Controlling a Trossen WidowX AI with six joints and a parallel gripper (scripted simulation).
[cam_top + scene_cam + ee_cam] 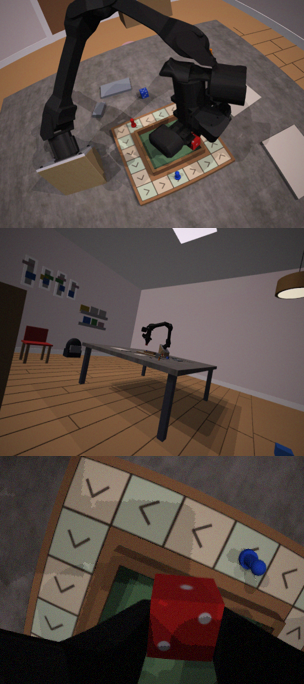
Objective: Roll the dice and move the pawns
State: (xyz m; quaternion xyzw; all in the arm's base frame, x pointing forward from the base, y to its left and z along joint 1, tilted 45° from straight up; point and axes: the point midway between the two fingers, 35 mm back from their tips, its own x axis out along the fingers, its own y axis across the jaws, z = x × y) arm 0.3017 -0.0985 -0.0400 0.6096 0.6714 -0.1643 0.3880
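The die lies 20 mm behind my gripper tip, 330 mm to the left of it and 100 mm below it. The rest, counted from my gripper tip: blue pawn 60 mm behind, 20 mm to the right, 90 mm below; green tray 30 mm behind, 90 mm to the left, 110 mm below; red pawn 100 mm behind, 200 mm to the left, 90 mm below.
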